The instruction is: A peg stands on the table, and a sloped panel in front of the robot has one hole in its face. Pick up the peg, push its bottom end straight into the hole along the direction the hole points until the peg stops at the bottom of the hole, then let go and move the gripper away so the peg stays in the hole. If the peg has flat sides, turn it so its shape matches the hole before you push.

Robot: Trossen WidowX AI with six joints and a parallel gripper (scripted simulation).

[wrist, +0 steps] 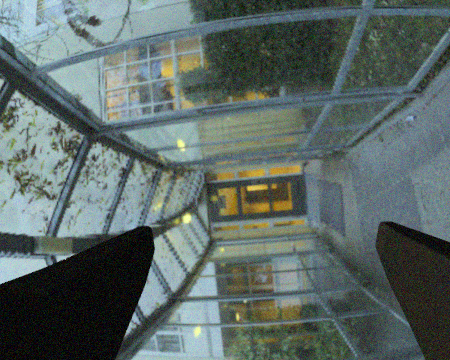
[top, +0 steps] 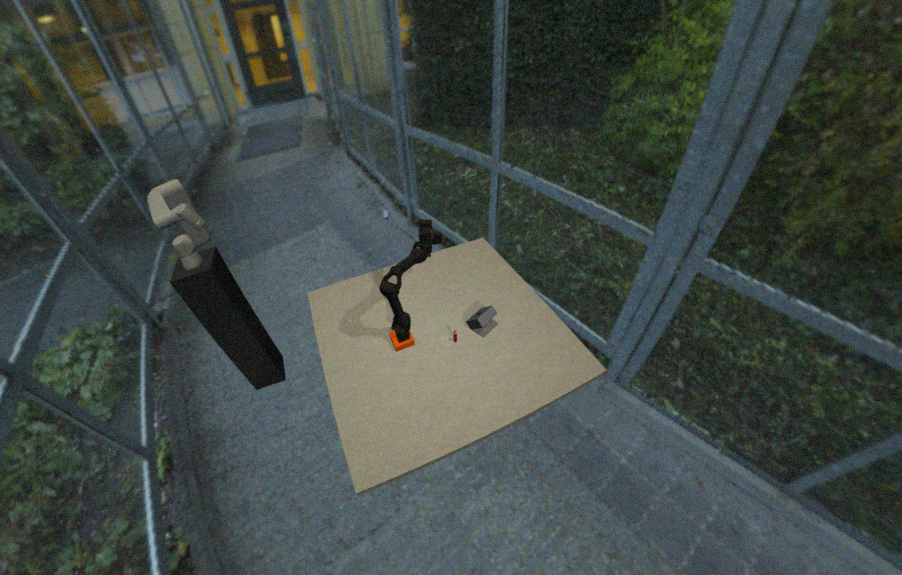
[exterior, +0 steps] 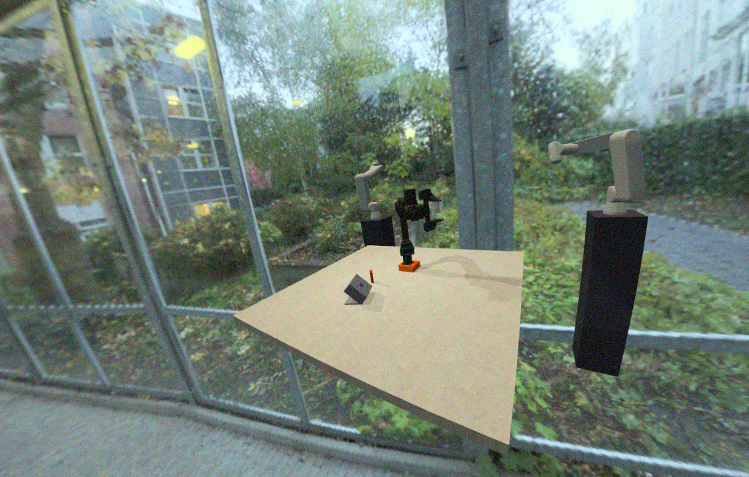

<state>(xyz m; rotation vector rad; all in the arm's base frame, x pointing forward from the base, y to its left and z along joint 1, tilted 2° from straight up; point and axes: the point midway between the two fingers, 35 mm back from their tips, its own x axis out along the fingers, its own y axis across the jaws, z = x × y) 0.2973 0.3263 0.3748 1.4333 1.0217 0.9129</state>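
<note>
Now: gripper tip 470 mm to the left of the red square peg, 370 mm above it and 50 mm past it. The rest, counted from my gripper tip: grey sloped panel: 430 mm to the right, 370 mm below, 130 mm ahead.
</note>
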